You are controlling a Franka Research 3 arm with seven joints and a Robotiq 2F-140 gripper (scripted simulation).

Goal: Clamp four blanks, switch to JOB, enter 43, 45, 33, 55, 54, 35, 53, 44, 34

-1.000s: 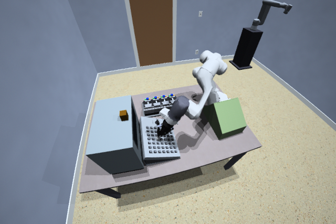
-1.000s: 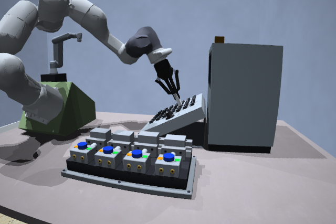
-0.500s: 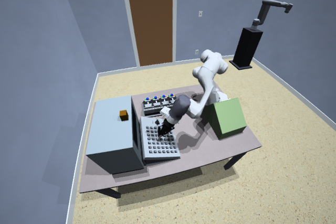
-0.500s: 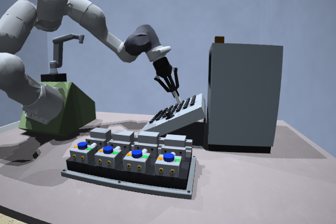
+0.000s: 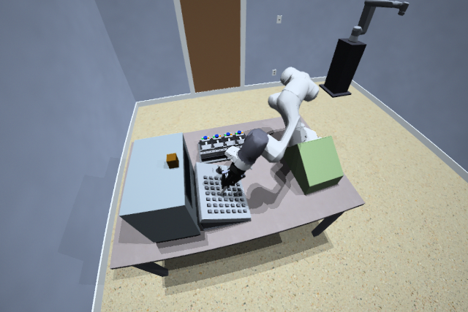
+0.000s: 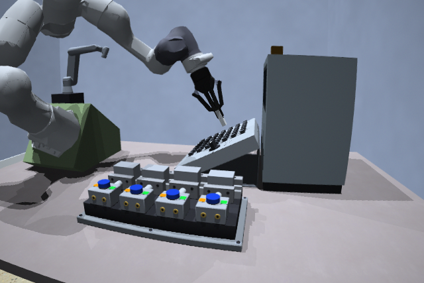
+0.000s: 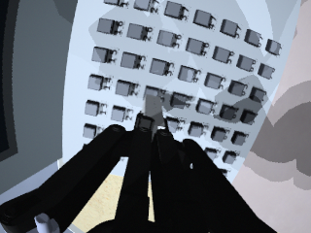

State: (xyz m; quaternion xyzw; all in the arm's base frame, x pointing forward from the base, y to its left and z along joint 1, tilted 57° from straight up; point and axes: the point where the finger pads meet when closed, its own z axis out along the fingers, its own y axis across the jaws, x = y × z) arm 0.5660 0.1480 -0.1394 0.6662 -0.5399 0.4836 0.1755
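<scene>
Now: the key 3 cm behind my hand, 4 cm to the right of it and 9 cm below it. Also, from my hand: keypad: 2 cm ahead, 5 cm to the right, 11 cm below; selector knob: 1 cm behind, 17 cm to the right, 6 cm below.
</scene>
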